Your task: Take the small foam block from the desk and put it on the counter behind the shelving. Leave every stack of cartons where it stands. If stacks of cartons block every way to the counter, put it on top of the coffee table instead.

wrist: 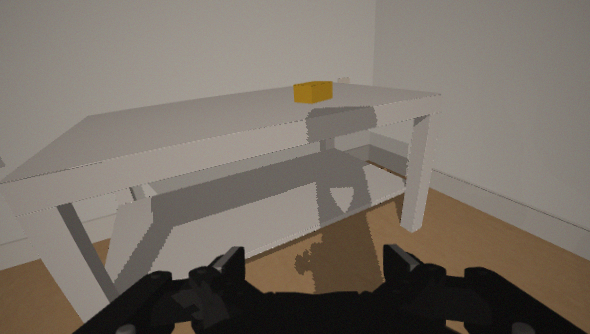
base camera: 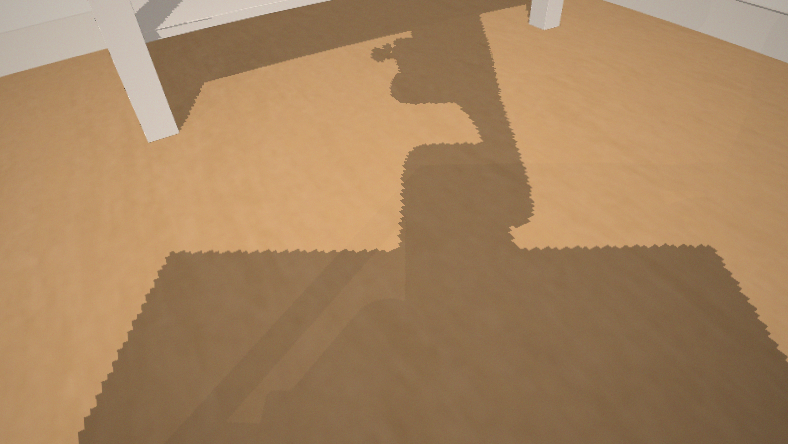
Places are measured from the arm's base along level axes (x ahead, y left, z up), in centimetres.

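Pixels of known places: gripper, fingertip midpoint: [wrist: 313, 261].
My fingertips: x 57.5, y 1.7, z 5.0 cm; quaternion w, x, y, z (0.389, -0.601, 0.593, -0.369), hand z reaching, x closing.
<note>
Behind a point stands the place of what it marks.
A yellow foam block [wrist: 312, 92] @[x 109.5, y 1.3, z 8.1 cm] sits on top of the white desk [wrist: 200, 117] @[x 100.4, y 26.9, z 5.4 cm], toward its right part in the wrist view. My gripper [wrist: 313, 261] @[x 57.5, y 1.7, z 5.0 cm] is open, with nothing between its fingers. It is in front of the desk, well apart from the block. In the base view, two white desk legs [base camera: 140, 82] @[x 70.1, y 39.7, z -30.1 cm] [base camera: 545, 12] @[x 114.0, y -30.2, z -35.8 cm] stand on the floor, and the block does not show there. The counter, the shelving, the coffee table and the stacks of cartons do not show in either view.
The desk has a low white shelf board [wrist: 270, 215] @[x 104.6, y 14.5, z -24.7 cm] between its legs. Walls [wrist: 175, 45] @[x 133.4, y 46.0, z 23.3 cm] stand behind the desk and to its right, meeting in a corner. The robot's shadow falls across the brown floor [base camera: 286, 165] @[x 61.4, y 17.7, z -39.7 cm] and onto the desk's front.
</note>
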